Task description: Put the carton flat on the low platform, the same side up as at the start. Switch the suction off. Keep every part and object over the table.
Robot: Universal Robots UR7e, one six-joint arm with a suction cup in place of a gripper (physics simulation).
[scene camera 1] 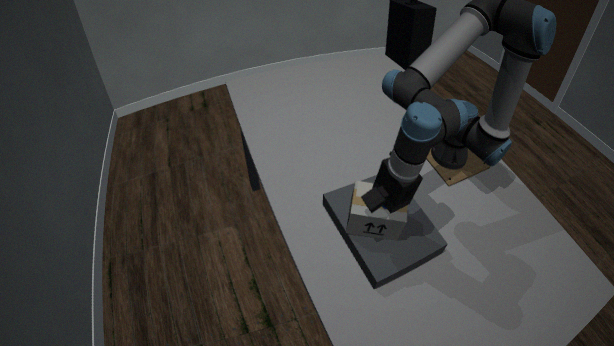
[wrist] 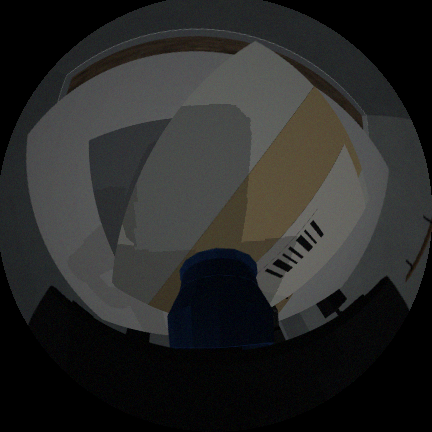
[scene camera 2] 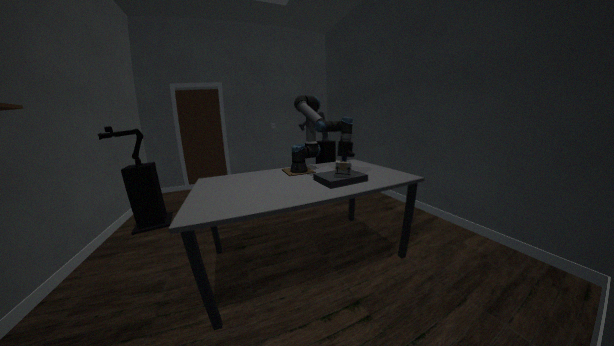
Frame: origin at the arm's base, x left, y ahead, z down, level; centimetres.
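Where they show: hand, its tool point: point(wrist: 215, 259); arm's base, origin of its link: point(scene camera 1: 449, 154) point(scene camera 2: 299, 170).
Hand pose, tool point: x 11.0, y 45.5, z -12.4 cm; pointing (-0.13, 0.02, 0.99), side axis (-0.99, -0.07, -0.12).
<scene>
Things, the pixels of their centre, and the offset from my tool point. Level surfaces: height alone.
- white carton, middle of its body: point(wrist: 234, 213) point(scene camera 1: 377, 211) point(scene camera 2: 342, 168) dy +0.8, dx -1.9, dz +3.3 cm
- grey low platform, middle of its body: point(wrist: 214, 216) point(scene camera 1: 384, 224) point(scene camera 2: 340, 177) dy -2.7, dx -0.9, dz +11.0 cm
- white table, height of its surface: dz +13.4 cm
The white carton point(scene camera 1: 359, 223) point(scene camera 2: 343, 168) point(wrist: 295, 150) with tan tape is over the grey low platform point(scene camera 1: 377, 267) point(scene camera 2: 325, 180) point(wrist: 107, 165). Its two printed arrows point up in scene camera 1, and it looks level. Its underside is at or very close to the platform's top; I cannot tell whether they touch. My gripper point(scene camera 1: 385, 207) point(scene camera 2: 344, 160) point(wrist: 218, 265), a blue suction cup, is on the carton's top face and holds it. The black tool body hides part of the top in scene camera 1.
The white table point(scene camera 1: 300, 150) point(scene camera 2: 240, 196) carries the platform, whose corner is near the table's long edge. The arm's base stands on a wooden plate point(scene camera 1: 450, 181) behind the platform. A black pedestal point(scene camera 2: 145, 195) with a small arm stands beyond the table.
</scene>
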